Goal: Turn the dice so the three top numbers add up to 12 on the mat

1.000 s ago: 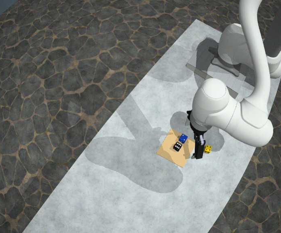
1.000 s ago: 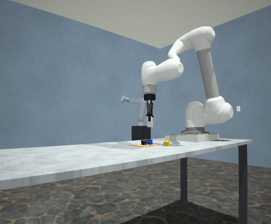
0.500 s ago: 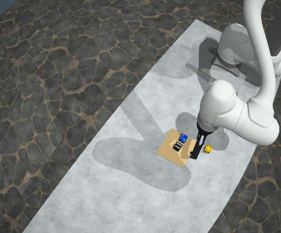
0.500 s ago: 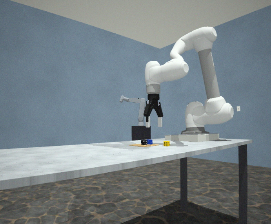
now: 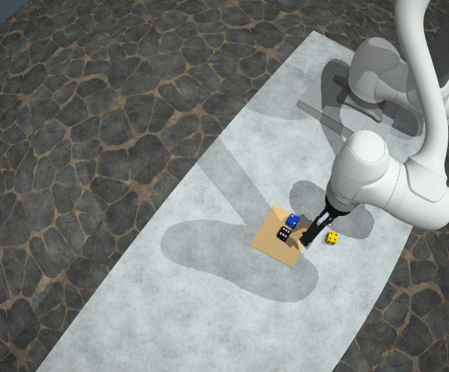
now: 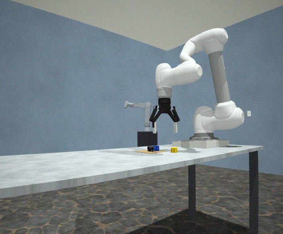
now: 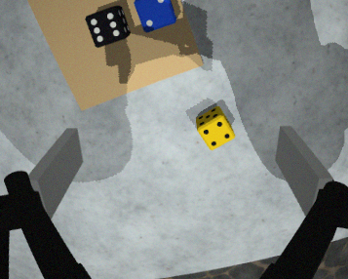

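Right now my hand is 110 mm above the yellow die, 40 mm to the right of it and 20 mm past it. Round my hand: black die: 110 mm below, 90 mm to the right, 30 mm ahead; then blue die: 110 mm below, 90 mm to the right, 10 mm behind; then tan mat: 120 mm below, 90 mm to the right, 30 mm ahead.
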